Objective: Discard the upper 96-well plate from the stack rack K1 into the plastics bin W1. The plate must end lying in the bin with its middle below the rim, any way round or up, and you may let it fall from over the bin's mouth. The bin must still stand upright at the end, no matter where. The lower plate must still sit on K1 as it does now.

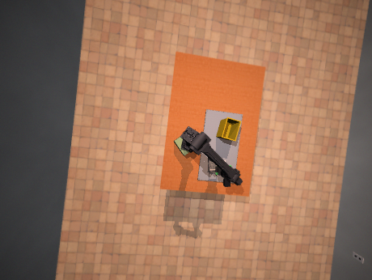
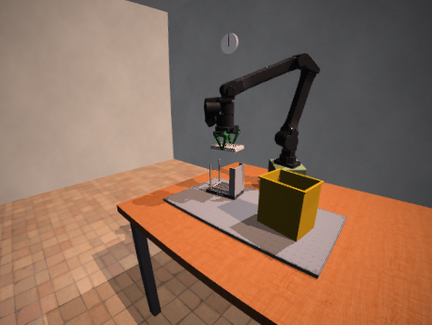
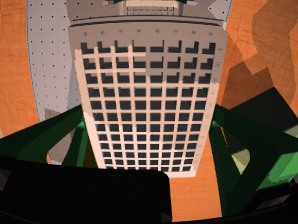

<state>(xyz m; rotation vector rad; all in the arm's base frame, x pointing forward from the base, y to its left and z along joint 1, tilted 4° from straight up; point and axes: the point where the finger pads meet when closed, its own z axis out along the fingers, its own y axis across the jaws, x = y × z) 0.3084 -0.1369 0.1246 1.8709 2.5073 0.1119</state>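
My gripper is now 340 mm to the right of the yellow plastics bin W1, 140 mm above it and 30 mm short of it.
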